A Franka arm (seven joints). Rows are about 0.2 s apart.
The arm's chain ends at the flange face. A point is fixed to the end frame.
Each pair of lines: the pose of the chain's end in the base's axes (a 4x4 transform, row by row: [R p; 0 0 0 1], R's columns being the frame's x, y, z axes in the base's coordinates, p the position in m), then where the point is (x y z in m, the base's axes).
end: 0.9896, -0.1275, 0.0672, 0.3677; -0.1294, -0.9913, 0.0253, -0.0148; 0.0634, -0.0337, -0.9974, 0.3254; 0, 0, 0, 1
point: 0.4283 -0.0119 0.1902
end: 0.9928, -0.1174, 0.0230, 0.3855; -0.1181, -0.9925, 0.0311, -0.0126; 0.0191, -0.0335, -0.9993, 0.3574; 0, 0, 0, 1
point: 0.4400 -0.0083 0.2197
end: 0.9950, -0.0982, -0.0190, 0.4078; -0.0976, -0.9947, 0.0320, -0.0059; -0.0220, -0.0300, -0.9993, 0.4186; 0, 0, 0, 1
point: 0.4565 -0.0005 0.2788
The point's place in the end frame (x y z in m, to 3 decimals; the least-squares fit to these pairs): 0.051 -0.006 0.139
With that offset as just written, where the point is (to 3 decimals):
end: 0.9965, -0.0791, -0.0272, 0.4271; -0.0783, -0.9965, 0.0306, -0.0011; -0.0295, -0.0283, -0.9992, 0.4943; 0, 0, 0, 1
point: 0.475 0.005 0.354
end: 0.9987, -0.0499, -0.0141, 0.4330; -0.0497, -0.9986, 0.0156, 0.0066; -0.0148, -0.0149, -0.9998, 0.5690; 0, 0, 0, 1
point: 0.482 0.012 0.429
